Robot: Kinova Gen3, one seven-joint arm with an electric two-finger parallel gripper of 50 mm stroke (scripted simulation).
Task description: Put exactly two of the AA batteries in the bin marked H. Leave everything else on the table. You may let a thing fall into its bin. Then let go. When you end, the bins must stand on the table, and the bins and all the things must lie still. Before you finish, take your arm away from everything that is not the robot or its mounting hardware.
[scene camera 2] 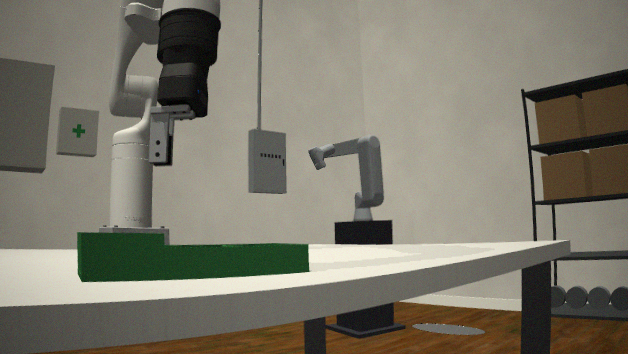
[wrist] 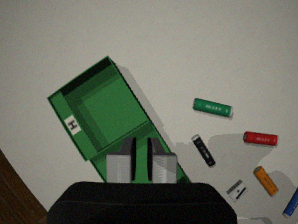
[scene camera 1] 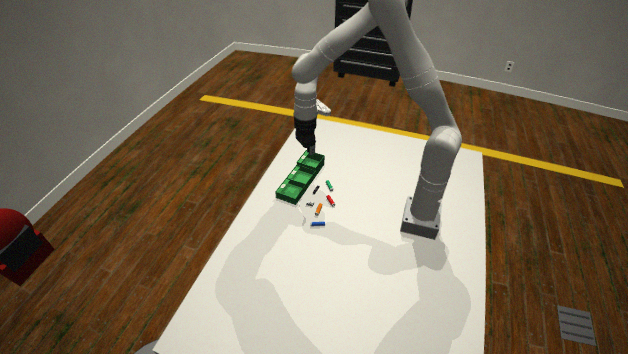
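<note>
My gripper is visible at (scene camera 2: 160, 164) and at (wrist: 141, 152).
</note>
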